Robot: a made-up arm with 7 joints. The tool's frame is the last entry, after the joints. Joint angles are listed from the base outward. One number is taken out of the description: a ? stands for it. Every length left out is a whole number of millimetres.
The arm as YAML. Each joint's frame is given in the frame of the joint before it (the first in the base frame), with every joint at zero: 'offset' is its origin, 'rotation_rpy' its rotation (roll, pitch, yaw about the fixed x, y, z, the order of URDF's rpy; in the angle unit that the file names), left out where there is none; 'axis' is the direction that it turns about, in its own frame. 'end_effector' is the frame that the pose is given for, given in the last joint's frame.
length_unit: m
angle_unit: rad
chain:
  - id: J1
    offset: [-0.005, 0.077, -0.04]
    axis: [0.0, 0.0, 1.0]
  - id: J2
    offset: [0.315, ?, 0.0]
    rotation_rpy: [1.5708, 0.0, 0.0]
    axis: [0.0, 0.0, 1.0]
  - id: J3
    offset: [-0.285, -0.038, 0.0]
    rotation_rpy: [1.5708, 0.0, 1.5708]
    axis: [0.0, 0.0, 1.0]
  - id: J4
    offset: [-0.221, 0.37, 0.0]
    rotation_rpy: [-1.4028, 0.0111, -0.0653]
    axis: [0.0, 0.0, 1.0]
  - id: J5
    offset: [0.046, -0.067, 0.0]
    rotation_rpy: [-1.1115, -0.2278, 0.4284]
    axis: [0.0, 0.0, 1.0]
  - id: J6
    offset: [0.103, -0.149, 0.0]
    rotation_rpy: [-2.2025, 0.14, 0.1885]
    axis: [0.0, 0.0, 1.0]
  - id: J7
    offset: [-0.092, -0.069, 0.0]
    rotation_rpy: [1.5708, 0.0, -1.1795]
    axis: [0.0, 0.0, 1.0]
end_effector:
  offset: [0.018, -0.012, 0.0]
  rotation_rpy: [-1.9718, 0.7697, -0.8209]
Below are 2 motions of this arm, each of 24 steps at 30 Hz.
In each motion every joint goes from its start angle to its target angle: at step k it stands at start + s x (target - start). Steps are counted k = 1, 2, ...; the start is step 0. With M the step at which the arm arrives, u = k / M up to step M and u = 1 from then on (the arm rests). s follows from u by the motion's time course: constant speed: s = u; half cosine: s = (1 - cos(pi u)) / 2; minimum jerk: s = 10 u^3 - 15 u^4 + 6 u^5.
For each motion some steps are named. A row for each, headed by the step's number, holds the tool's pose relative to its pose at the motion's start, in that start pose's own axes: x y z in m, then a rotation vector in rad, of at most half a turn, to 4 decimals.
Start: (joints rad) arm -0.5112 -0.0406 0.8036 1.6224 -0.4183 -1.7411 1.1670
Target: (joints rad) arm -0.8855 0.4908 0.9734 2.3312 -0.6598 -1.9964 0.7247
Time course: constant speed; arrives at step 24
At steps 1, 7, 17, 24:
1: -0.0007 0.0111 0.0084 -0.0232 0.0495 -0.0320
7: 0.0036 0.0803 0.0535 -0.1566 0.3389 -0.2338
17: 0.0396 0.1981 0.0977 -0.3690 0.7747 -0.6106
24: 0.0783 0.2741 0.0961 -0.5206 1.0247 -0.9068

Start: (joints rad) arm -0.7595 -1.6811 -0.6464 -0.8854 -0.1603 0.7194 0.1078
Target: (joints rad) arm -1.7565 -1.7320 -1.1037 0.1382 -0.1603 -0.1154 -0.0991
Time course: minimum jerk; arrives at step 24
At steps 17, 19, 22, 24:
17: -0.3234 0.5478 0.0619 1.2471 0.4003 -1.2075
19: -0.3522 0.5953 0.0958 1.3435 0.4604 -1.3576
22: -0.3707 0.6251 0.1209 1.4028 0.5022 -1.4631
24: -0.3723 0.6276 0.1231 1.4076 0.5059 -1.4723

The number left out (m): -0.331
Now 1 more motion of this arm.
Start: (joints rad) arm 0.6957 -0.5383 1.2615 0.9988 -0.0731 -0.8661 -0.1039
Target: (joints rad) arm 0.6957 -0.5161 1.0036 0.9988 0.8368 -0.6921 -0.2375
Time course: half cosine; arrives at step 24
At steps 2, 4, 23, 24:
2: 0.0005 0.0032 -0.0021 0.0147 -0.0022 0.0048
4: 0.0019 0.0128 -0.0078 0.0579 -0.0089 0.0187
23: 0.0105 0.1853 -0.0425 0.8370 -0.1961 0.2050
24: 0.0105 0.1860 -0.0424 0.8404 -0.1973 0.2055

